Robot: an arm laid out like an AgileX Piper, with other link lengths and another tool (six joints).
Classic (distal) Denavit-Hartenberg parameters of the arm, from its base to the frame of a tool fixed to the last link. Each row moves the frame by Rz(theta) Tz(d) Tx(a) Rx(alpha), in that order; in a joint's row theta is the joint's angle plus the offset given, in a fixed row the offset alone. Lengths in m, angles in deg.
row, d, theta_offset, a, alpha
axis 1, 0.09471, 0, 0, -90
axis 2, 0, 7.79, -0.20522, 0
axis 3, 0, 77.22, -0.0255, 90
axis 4, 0.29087, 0, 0, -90
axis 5, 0, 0, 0, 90
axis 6, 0.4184, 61.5, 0.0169, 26.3
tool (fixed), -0.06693, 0, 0, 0
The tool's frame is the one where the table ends.
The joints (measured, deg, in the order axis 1, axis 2, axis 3, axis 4, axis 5, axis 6), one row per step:
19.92 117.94 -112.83 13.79 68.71 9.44
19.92 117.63 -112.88 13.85 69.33 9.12
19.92 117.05 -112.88 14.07 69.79 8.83
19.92 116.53 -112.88 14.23 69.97 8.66
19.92 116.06 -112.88 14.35 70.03 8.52
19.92 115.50 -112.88 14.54 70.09 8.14
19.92 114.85 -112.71 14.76 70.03 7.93
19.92 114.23 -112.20 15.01 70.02 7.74
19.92 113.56 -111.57 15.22 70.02 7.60
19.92 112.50 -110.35 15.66 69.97 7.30
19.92 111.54 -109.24 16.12 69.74 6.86
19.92 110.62 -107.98 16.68 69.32 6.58
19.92 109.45 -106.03 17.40 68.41 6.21
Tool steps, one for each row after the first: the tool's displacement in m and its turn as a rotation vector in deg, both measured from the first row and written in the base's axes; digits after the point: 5 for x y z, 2 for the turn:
-0.00290 -0.00015 0.00193 -0.11 0.14 0.44
-0.00494 0.00081 0.00679 0.07 -0.01 0.81
-0.00540 0.00177 0.01167 0.29 -0.34 1.01
-0.00522 0.00263 0.01630 0.50 -0.73 1.16
-0.00521 0.00394 0.02192 0.74 -1.27 1.52
-0.00515 0.00529 0.02749 1.07 -1.78 1.71
-0.00698 0.00615 0.03003 1.29 -1.88 1.88
-0.00921 0.00661 0.03200 1.47 -1.90 2.01
-0.01370 0.00761 0.03367 1.76 -1.75 2.28
-0.01701 0.00908 0.03572 2.11 -1.83 2.63
-0.02009 0.01096 0.03692 2.58 -1.81 2.77
-0.02347 0.01322 0.03669 3.20 -1.80 2.85

